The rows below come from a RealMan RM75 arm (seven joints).
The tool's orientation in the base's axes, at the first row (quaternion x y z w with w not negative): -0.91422, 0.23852, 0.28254, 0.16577
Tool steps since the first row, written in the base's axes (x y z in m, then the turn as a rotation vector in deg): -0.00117, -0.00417, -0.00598, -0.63, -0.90, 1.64; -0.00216, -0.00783, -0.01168, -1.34, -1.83, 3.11; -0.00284, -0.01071, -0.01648, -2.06, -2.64, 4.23; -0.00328, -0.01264, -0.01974, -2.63, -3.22, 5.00; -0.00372, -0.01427, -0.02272, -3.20, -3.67, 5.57; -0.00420, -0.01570, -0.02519, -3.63, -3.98, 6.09; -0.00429, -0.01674, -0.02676, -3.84, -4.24, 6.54; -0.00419, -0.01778, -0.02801, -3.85, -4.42, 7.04; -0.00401, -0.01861, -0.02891, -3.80, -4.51, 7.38; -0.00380, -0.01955, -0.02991, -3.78, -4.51, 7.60; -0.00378, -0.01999, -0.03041, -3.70, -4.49, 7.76; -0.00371, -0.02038, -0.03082, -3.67, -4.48, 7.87; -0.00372, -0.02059, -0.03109, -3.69, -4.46, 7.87
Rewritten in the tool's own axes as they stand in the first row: 0.00414, 0.00509, 0.00338, -1.13, 0.81, -1.41; 0.00807, 0.00962, 0.00669, -2.20, 1.71, -2.66; 0.01142, 0.01318, 0.00950, -3.11, 2.57, -3.58; 0.01370, 0.01557, 0.01140, -3.79, 3.23, -4.19; 0.01572, 0.01766, 0.01322, -4.39, 3.81, -4.58; 0.01733, 0.01952, 0.01475, -4.90, 4.21, -4.94; 0.01856, 0.02069, 0.01556, -5.23, 4.46, -5.31; 0.01973, 0.02171, 0.01605, -5.48, 4.53, -5.78; 0.02068, 0.02246, 0.01631, -5.61, 4.52, -6.11; 0.02175, 0.02330, 0.01659, -5.73, 4.47, -6.29; 0.02221, 0.02374, 0.01678, -5.77, 4.39, -6.44; 0.02264, 0.02409, 0.01690, -5.82, 4.34, -6.54; 0.02287, 0.02432, 0.01703, -5.84, 4.34, -6.52
